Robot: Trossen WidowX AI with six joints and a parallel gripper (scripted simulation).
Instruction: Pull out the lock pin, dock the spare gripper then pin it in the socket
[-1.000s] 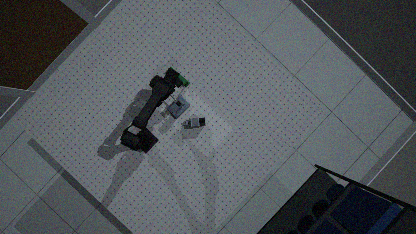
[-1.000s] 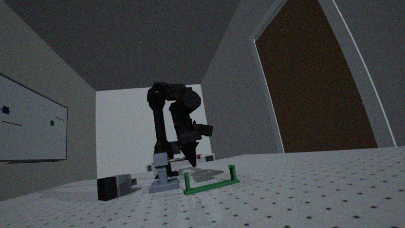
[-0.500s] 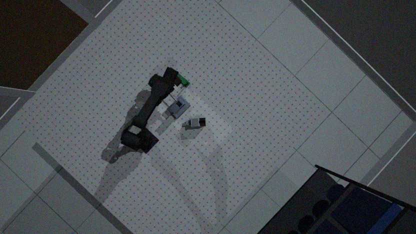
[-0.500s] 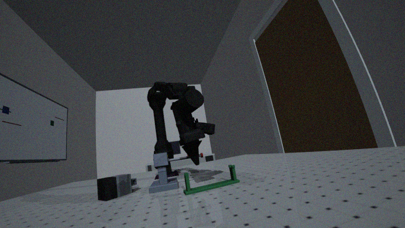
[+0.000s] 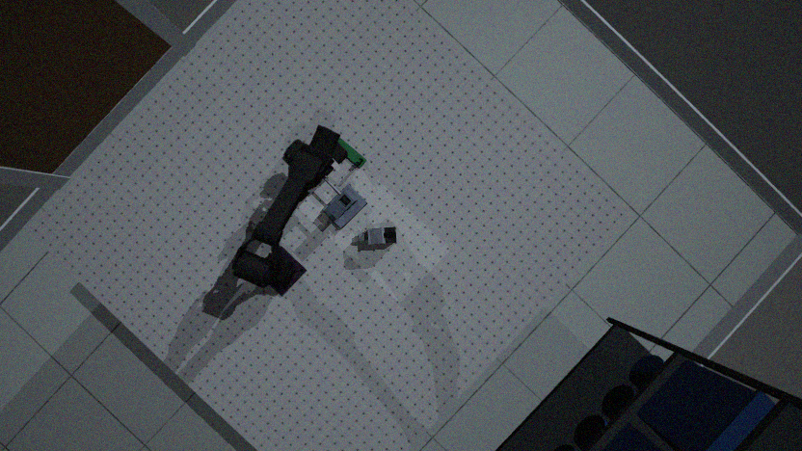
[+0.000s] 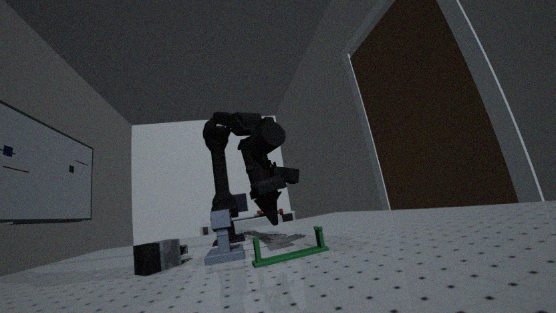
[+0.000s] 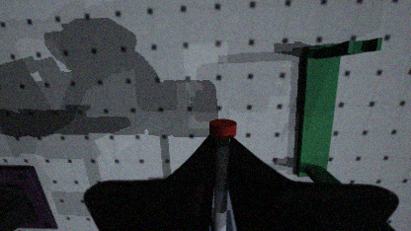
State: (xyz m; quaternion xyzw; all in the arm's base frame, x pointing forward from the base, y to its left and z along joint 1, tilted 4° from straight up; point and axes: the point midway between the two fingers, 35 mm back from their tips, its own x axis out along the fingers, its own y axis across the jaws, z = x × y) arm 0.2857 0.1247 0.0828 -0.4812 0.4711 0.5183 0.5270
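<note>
The green rack is 10 cm ahead of my gripper tip and 3 cm below it. Also, from my gripper tip: spare gripper: 25 cm to the right, 3 cm below, 1 cm behind; then grey mount: 12 cm to the right, 1 cm behind.
</note>
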